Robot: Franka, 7 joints.
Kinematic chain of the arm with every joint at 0, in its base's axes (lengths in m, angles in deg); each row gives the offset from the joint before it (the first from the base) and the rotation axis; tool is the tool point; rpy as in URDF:
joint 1: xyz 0 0 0.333 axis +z
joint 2: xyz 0 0 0 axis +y
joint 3: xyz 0 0 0.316 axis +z
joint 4: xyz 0.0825 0 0 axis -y
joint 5: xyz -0.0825 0 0.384 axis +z
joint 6: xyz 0 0 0 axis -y
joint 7: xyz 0.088 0 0 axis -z
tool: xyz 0 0 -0.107 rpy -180 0 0
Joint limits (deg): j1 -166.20..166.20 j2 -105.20..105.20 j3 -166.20..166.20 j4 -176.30..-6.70 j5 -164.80..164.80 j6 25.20..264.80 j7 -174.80..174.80
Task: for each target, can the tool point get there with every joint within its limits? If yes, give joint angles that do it. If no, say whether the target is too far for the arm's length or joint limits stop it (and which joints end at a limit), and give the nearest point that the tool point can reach.
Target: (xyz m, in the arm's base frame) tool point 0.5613 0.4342 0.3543
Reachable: yes | joints 61.54 68.09 -73.90 -57.91 -76.76 235.56 20.19
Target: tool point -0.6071 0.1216 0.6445
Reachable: yes | joints -79.85 -68.55 -69.77 -98.65 -139.92 137.36 -100.98
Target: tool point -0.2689 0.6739 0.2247
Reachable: yes | joints 114.74 73.33 -30.83 -34.87 67.84 57.89 -6.84
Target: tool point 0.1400 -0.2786 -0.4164
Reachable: no: joint limits stop it (at a limit: joint 2) | nearest point 0.1388 -0.2762 -0.3601 | short by 0.056 m
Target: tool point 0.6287 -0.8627 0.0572
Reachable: no: too far | nearest point 0.4892 -0.6713 0.1184 | short by 0.245 m
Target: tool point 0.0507 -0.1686 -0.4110
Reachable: no: joint limits stop it (at a limit: joint 2) | nearest point 0.0538 -0.1790 -0.3520 | short by 0.060 m
